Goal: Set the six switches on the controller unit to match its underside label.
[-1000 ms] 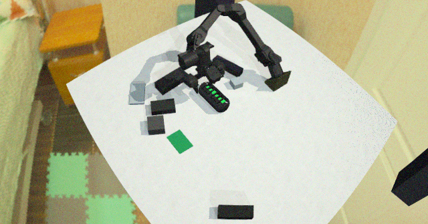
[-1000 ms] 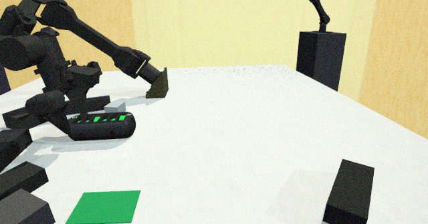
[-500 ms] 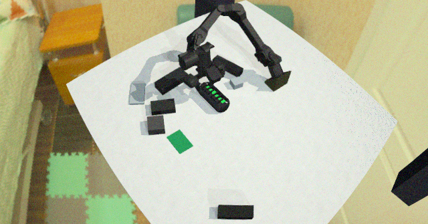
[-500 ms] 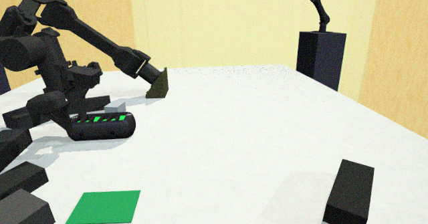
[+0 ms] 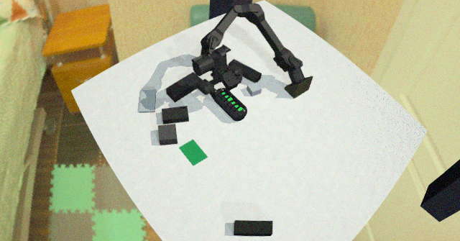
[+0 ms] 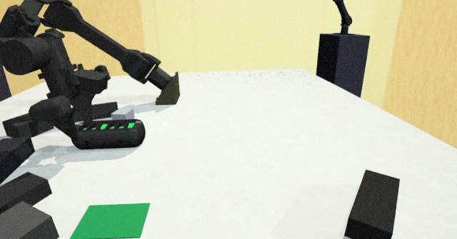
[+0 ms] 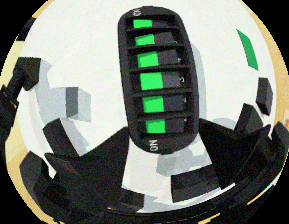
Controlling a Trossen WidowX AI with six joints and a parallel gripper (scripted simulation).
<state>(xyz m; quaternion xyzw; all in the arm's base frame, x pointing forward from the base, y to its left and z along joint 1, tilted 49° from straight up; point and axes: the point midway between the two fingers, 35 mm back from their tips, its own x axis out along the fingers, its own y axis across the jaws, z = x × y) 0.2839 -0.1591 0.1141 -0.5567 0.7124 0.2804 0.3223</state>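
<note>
Now: the small grey cube 14 cm behind my gripper tip, 6 cm to the left of it and 2 cm below it. From my gripper tip the other things lie so: green card: 25 cm ahead, 10 cm to the left, 3 cm below; then light grey plate: 23 cm ahead, 21 cm to the right, 3 cm below.
</note>
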